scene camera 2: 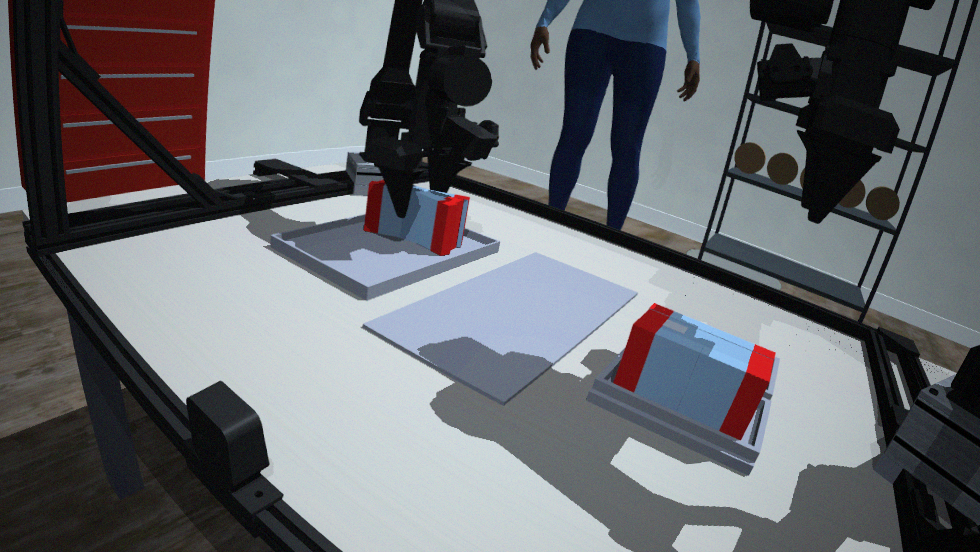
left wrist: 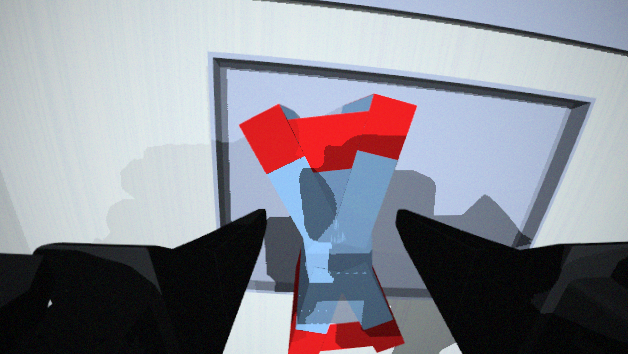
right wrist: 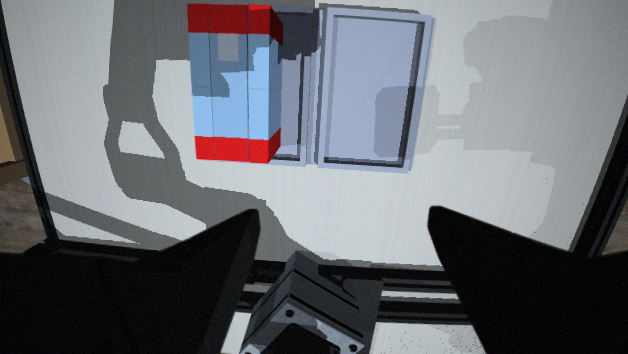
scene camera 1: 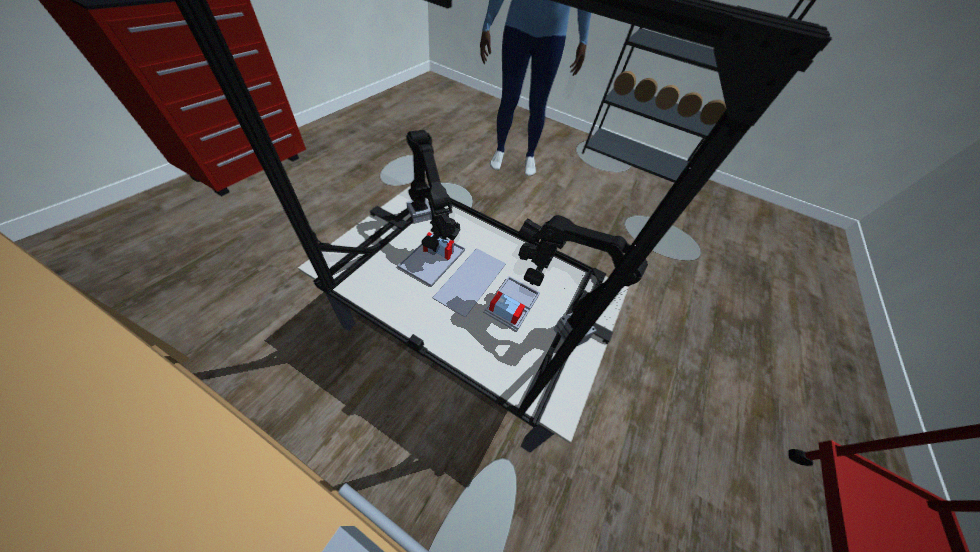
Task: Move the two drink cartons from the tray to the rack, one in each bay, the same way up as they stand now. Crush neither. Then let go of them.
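Frame: origin at the left arm's base, x ahead, y left, z up, level; millimetres.
Seen in the pictures: left gripper, fingertip midpoint: (scene camera 2: 418,212) (left wrist: 331,216) (scene camera 1: 439,246); right gripper, fingertip midpoint: (scene camera 2: 809,214) (right wrist: 343,218); left arm's base, origin of the base link: (scene camera 1: 419,206); right arm's base, origin of the base link: (right wrist: 299,351).
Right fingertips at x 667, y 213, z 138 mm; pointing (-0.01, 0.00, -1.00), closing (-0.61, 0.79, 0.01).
Observation:
Offsets run from my right fingertips to a thing's top centre. "spot": to the spot under its first point.
One red-and-blue carton @[402 mm back, 220 mm right, 119 mm down] (scene camera 1: 449,250) (scene camera 2: 421,219) (left wrist: 327,185) stands in the tray @[375 mm back, 259 mm right, 177 mm down] (scene camera 2: 322,268) (left wrist: 475,150), its long sides bent inward at the middle. My left gripper (scene camera 2: 421,202) (left wrist: 331,216) is open, with one finger on each side of this carton and gaps showing in the left wrist view. The other carton @[6 mm ahead, 98 mm right, 115 mm down] (scene camera 1: 507,307) (scene camera 2: 699,370) (right wrist: 230,110) stands in one bay of the rack @[28 mm back, 41 mm right, 173 mm down] (scene camera 2: 672,425) (right wrist: 422,90); the other bay @[spot: 75 mm back, 4 mm right, 183 mm down] (right wrist: 372,75) is empty. My right gripper (scene camera 2: 816,216) (right wrist: 343,218) is open and empty, raised clear of the rack.
A flat grey-blue panel (scene camera 1: 473,277) (scene camera 2: 507,315) (left wrist: 575,15) lies between tray and rack. Black frame bars edge the table, with posts rising from it. A small black block (scene camera 2: 226,428) sits on the front bar. A person (scene camera 1: 534,68) (scene camera 2: 606,102) stands behind the table.

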